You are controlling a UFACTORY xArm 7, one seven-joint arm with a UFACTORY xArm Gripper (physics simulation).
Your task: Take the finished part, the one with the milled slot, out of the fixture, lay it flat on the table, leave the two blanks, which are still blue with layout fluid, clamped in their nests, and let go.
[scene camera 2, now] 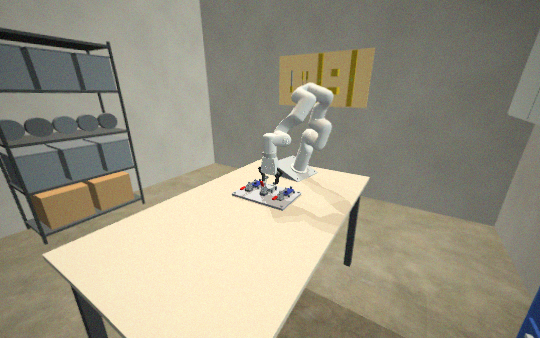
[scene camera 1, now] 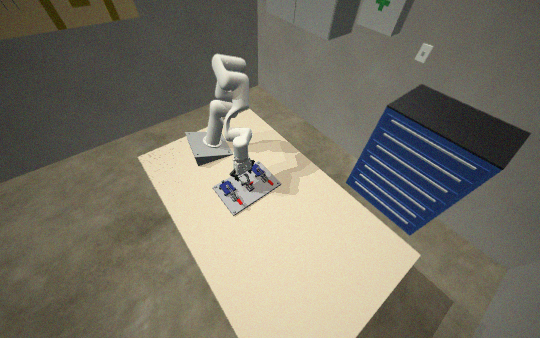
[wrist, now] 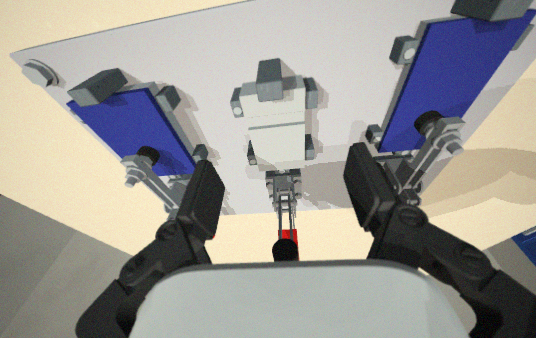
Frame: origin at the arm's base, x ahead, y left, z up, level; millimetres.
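Where they show: gripper, fingertip midpoint: (scene camera 2: 270, 182) (scene camera 1: 243, 175) (wrist: 279, 166); arm's base at its link origin: (scene camera 2: 298, 168) (scene camera 1: 212, 142).
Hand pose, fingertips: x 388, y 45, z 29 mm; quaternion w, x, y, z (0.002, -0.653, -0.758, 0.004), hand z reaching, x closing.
Each offset is from my fingertips to the centre of the thing. "*": to the spot under its first point. Level surfaces: height alone.
The finished part @[dx -3, dy -1, dz -36 mm] (wrist: 277, 145) is pale, with a line across it, and lies flat in the middle nest of the grey fixture plate @[dx +39, dy +5, dz -59 mm] (scene camera 1: 257, 197) (scene camera 2: 262, 200) (wrist: 215, 85). The middle clamp @[* dx +71, dy +10, dz -36 mm] (wrist: 285, 187) is swung back, its black tip off the part. Two blue blanks @[* dx +24, dy -114, dz -7 mm] (scene camera 1: 227, 187) (scene camera 1: 258, 170) @[dx -27, dy +107, dz -41 mm] (scene camera 2: 289, 191) @[dx +6, dy -110, dz -38 mm] (wrist: 132, 127) (wrist: 450, 75) lie in the outer nests, with clamp tips on them. My gripper (scene camera 1: 244, 175) (scene camera 2: 270, 181) (wrist: 279, 166) is open and empty above the fixture, its fingers apart on either side of the middle clamp in the wrist view.
The outer clamps have red handles @[dx +139, dy -93, dz -15 mm] (scene camera 1: 240, 202) @[dx +111, dy +125, dz -20 mm] (scene camera 1: 270, 182) at the fixture's side away from the arm's base (scene camera 1: 197, 142) (scene camera 2: 290, 172). The fixture stands on the pale table @[dz -67 mm] (scene camera 1: 300, 240) (scene camera 2: 200, 250). A blue drawer cabinet (scene camera 1: 400, 165) and a shelf rack (scene camera 2: 116, 80) stand off the table.
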